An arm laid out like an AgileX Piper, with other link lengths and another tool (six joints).
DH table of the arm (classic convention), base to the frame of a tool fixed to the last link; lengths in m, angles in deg. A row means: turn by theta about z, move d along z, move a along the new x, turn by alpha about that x. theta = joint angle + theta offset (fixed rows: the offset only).
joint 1: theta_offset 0; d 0.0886; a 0; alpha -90
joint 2: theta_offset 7.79; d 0; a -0.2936; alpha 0
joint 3: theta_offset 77.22; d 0; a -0.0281; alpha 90
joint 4: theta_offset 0; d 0.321; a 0; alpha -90
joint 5: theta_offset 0; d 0; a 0; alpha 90
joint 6: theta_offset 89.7; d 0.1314; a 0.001; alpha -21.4
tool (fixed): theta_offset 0; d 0.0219; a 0; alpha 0
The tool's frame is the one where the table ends.
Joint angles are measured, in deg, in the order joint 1, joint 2, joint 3, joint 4, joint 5, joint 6. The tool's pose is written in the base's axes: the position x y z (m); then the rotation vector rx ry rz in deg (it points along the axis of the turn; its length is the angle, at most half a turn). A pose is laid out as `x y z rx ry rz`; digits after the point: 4 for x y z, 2 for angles.
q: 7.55 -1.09 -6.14 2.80 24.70 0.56
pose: 0.1642 0.0255 0.1934 61.48 66.61 81.57
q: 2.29 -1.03 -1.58 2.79 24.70 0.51
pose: 0.1700 0.0105 0.1566 67.17 66.47 75.31
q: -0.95 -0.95 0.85 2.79 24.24 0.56
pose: 0.1718 0.0008 0.1379 70.19 65.53 71.92
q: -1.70 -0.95 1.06 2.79 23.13 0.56
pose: 0.1726 -0.0016 0.1390 69.85 64.30 71.74
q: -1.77 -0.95 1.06 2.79 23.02 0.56
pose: 0.1727 -0.0018 0.1393 69.80 64.16 71.73
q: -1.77 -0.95 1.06 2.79 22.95 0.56
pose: 0.1727 -0.0019 0.1395 69.75 64.11 71.76
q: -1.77 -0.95 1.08 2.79 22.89 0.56
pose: 0.1728 -0.0019 0.1395 69.72 64.08 71.78
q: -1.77 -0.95 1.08 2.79 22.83 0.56
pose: 0.1728 -0.0019 0.1396 69.67 64.04 71.80
